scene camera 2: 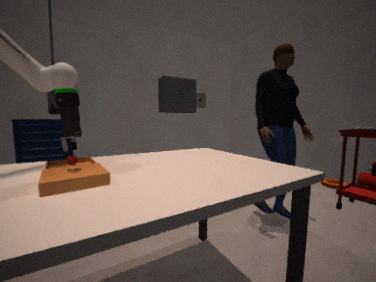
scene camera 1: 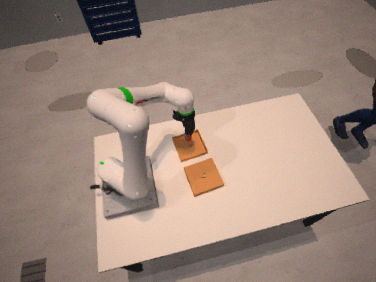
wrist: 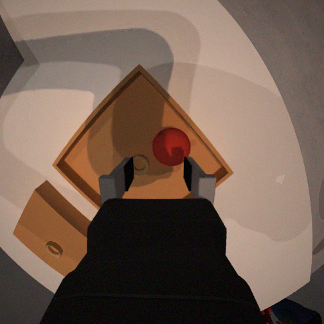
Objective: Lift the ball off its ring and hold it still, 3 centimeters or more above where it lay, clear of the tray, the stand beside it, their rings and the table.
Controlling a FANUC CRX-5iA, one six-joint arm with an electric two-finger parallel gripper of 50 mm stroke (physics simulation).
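Frame: origin at the arm's base, x ahead, y left, z up, level; metres.
Where they show: gripper, fingertip midpoint: (scene camera 2: 70, 150) (scene camera 1: 188, 135).
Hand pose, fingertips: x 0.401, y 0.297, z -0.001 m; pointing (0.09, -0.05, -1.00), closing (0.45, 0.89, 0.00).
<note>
Each offset is from my fingertips to the top centre of the thing. "pt": to the spot under its first point. Level surfaces: height alone.
The red ball {dy +0.018, dx +0.000, dz -0.027 m} (scene camera 1: 188, 138) (scene camera 2: 72, 160) (wrist: 171, 146) is in the orange tray {dy -0.036, dx +0.006, dz -0.050 m} (scene camera 1: 192, 150) (wrist: 100, 150). In the wrist view it lies beside the tray's ring (wrist: 147, 162), off it, toward the tray's right corner. My gripper (scene camera 1: 188, 135) (scene camera 2: 69, 145) (wrist: 158, 167) is open and empty, pointing down above the tray. In the wrist view the ball shows ahead of the fingertips, nearer the right finger, whose tip overlaps its lower edge. The exact height between fingertips and ball is hard to tell.
The orange stand (scene camera 1: 200, 186) (scene camera 2: 75, 185) (wrist: 35, 215) is beside the tray, with a ring {pt dy -0.292, dx +0.074, dz -0.028 m} (scene camera 2: 74, 169) on its top. Both stand on the white table {dz -0.078 m} (scene camera 1: 270, 150) (scene camera 2: 200, 175). The tray's raised walls surround the ball. A person (scene camera 2: 277, 100) stands beyond the table.
</note>
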